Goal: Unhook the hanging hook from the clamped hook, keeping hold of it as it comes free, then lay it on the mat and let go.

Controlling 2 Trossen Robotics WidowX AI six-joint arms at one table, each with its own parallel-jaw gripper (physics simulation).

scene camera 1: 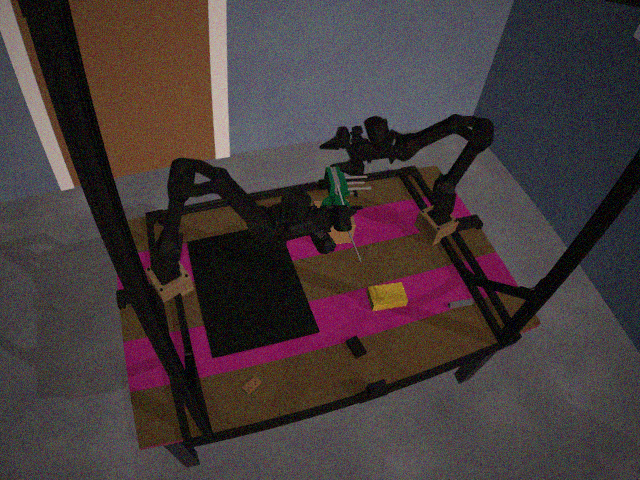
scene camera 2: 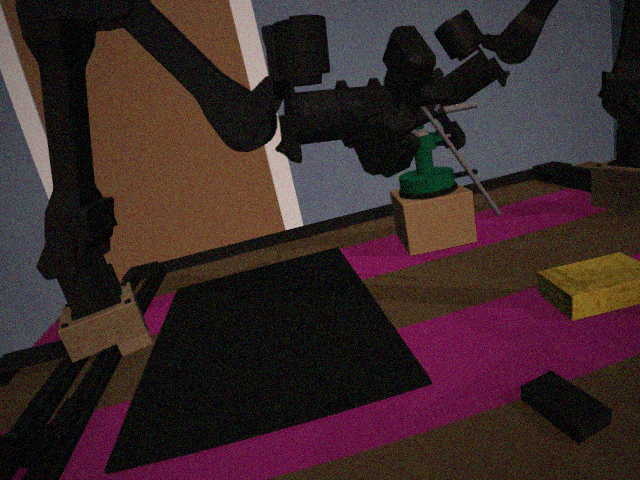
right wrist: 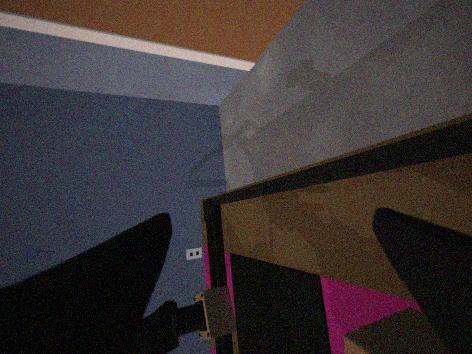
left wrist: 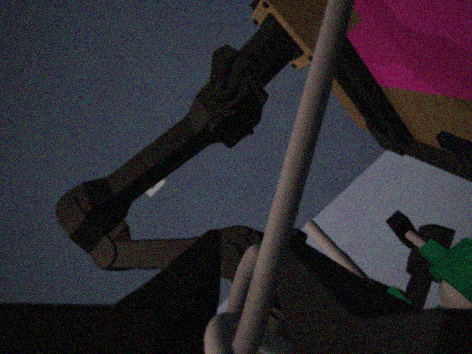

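Where they show: left gripper, between the fingertips: [scene camera 1: 354, 210] [scene camera 2: 447, 103] [left wrist: 247, 242]; right gripper, between the fingertips: [scene camera 1: 325, 156] [right wrist: 270, 220]; left arm's base, origin of its link: [scene camera 1: 167, 272] [scene camera 2: 97, 304] [right wrist: 201, 315]; right arm's base, origin of its link: [scene camera 1: 439, 216] [scene camera 2: 636, 162] [left wrist: 282, 38].
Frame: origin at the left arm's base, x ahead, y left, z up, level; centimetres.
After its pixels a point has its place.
Note:
The hanging hook [scene camera 1: 355, 246] {x 44.6, y -27.3, z 7.2 cm} [scene camera 2: 461, 159] {x 44.0, y -26.1, z 9.2 cm} [left wrist: 296, 165] {x 43.2, y -23.7, z 13.0 cm} is a thin grey rod, its shaft slanting down. My left gripper [scene camera 1: 345, 212] {x 46.7, y -22.4, z 15.7 cm} [scene camera 2: 424, 116] is shut on it near its curved end. The clamped hook [scene camera 2: 461, 107] {x 55.8, y -16.8, z 14.3 cm} is a pale rod held in the green vise [scene camera 1: 337, 187] [scene camera 2: 428, 179] {x 49.1, y -14.7, z 4.8 cm} [left wrist: 456, 265] {x 51.4, y -13.5, z 10.3 cm}. Fingers cover the bends; whether the hooks touch cannot be told. The black mat [scene camera 1: 253, 304] {x 16.1, y -19.3, z -6.1 cm} [scene camera 2: 263, 361] {x 15.2, y -21.7, z -6.1 cm} [right wrist: 280, 300] {x 28.7, y -1.0, z -6.1 cm} lies left of the vise in both scene views. My right gripper [scene camera 1: 328, 156] {x 58.9, y 2.8, z 11.0 cm} [right wrist: 270, 220] {x 58.9, y 2.8, z 11.0 cm} is open and empty, above and behind the vise.
The vise stands on a wooden block [scene camera 2: 439, 222] {x 49.0, y -16.0, z -2.0 cm}. A yellow block [scene camera 1: 387, 296] {x 47.1, y -40.8, z -3.7 cm} [scene camera 2: 594, 284] {x 45.2, y -41.2, z -3.7 cm} and a black block [scene camera 1: 356, 346] {x 30.0, y -46.5, z -5.2 cm} [scene camera 2: 566, 405] {x 29.5, y -47.0, z -5.2 cm} lie right of the mat. A small orange piece [scene camera 1: 251, 384] {x 1.6, y -38.4, z -5.8 cm} lies near the front edge, a grey piece [scene camera 1: 460, 303] {x 64.4, y -56.4, z -5.2 cm} at the right. Dark frame bars surround the table.

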